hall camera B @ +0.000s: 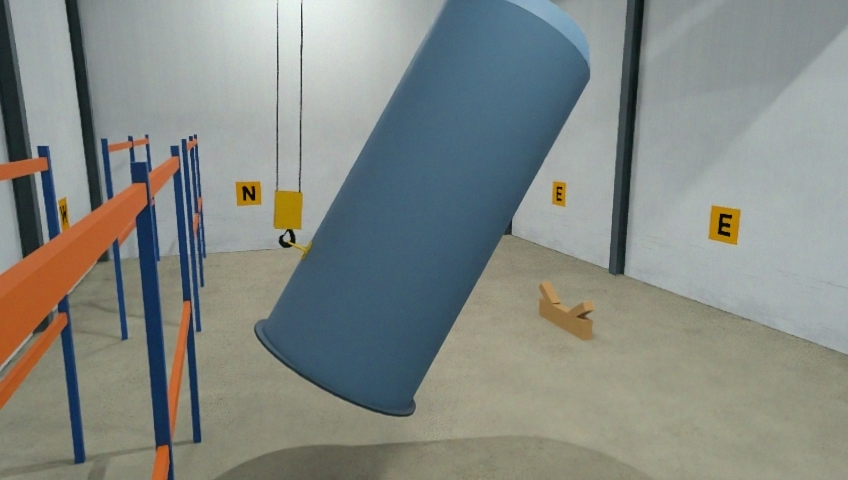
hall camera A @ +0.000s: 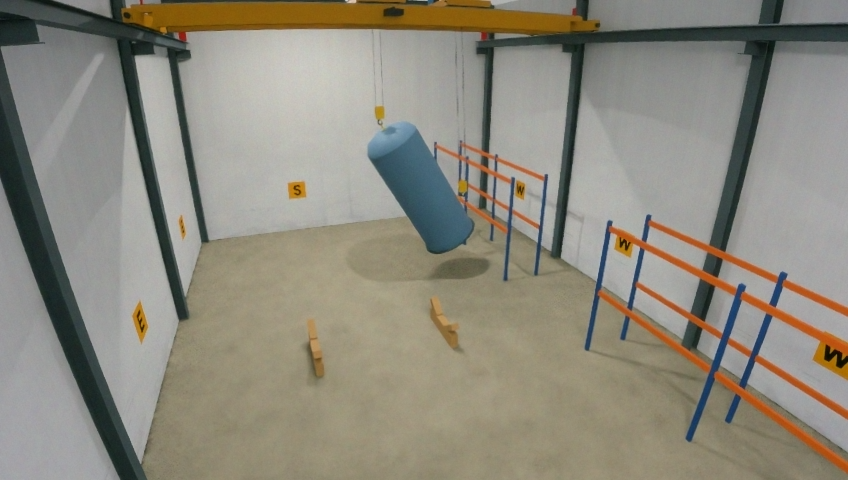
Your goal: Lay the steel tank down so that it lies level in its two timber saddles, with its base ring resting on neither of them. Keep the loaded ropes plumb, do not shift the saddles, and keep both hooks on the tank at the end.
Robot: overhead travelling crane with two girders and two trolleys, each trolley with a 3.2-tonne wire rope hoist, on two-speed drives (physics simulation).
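Observation:
The blue steel tank [hall camera A: 419, 184] [hall camera B: 428, 196] hangs tilted, clear of the floor, its domed top leaning left in hall camera A and right in hall camera B. Its base ring [hall camera B: 407, 408] is at the low end. The upper hook [hall camera A: 379, 121] holds the top lug; it is out of view in hall camera B. The second hook [hall camera B: 287, 239] is on the side lug near the base; in hall camera A its yellow block [hall camera A: 462, 187] shows beside the tank. The ropes look plumb. Two timber saddles [hall camera A: 315, 350] [hall camera A: 443, 324] stand apart on the floor, nearer hall camera A than the tank. One saddle [hall camera B: 565, 318] shows in hall camera B.
Blue and orange racks [hall camera A: 508, 237] [hall camera A: 726, 327] [hall camera B: 151, 297] stand along the west wall; one is close beside the tank's low end in hall camera A. The yellow crane girder [hall camera A: 267, 19] spans overhead. Dark steel columns [hall camera A: 151, 178] [hall camera B: 627, 136] line the walls.

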